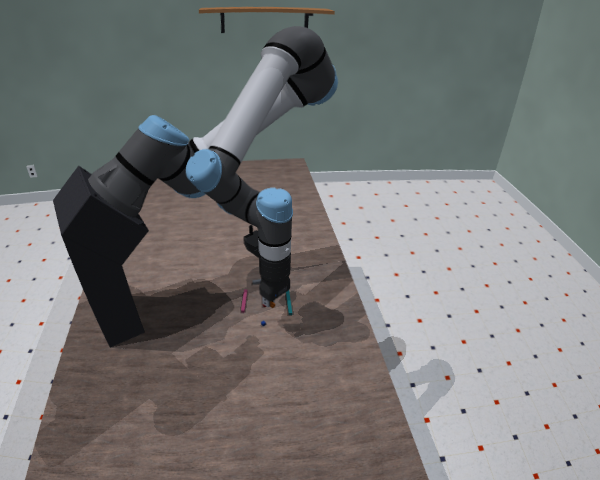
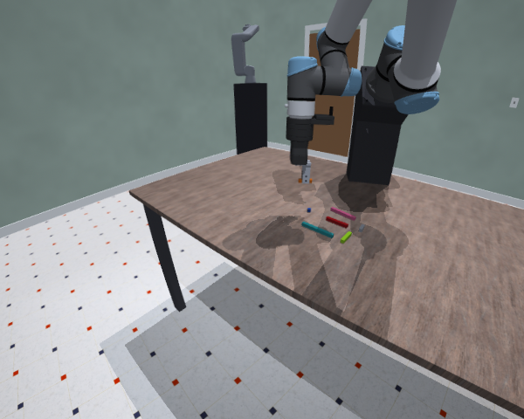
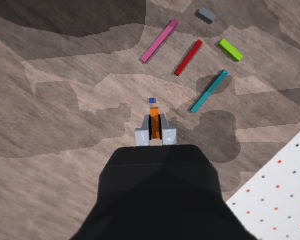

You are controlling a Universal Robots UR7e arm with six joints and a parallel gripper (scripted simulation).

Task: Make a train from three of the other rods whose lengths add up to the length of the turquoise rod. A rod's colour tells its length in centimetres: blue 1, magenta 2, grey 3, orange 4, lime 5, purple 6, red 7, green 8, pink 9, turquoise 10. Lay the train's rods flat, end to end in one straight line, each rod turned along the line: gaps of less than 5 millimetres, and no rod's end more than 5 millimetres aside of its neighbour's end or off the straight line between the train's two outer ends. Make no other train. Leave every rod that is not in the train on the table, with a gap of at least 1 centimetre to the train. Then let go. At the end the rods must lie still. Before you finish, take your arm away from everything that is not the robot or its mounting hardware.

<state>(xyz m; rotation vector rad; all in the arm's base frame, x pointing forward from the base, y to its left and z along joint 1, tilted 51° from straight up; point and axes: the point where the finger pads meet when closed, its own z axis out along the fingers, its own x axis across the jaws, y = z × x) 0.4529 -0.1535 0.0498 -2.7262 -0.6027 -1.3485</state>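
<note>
My hand is 10 mm past the blue rod, 10 mm to the right of it and 120 mm above it. From my hand the other things lie so: orange rod: 10 mm below; turquoise rod: 80 mm ahead, 90 mm to the left, 120 mm below; red rod: 120 mm to the left, 120 mm below.
</note>
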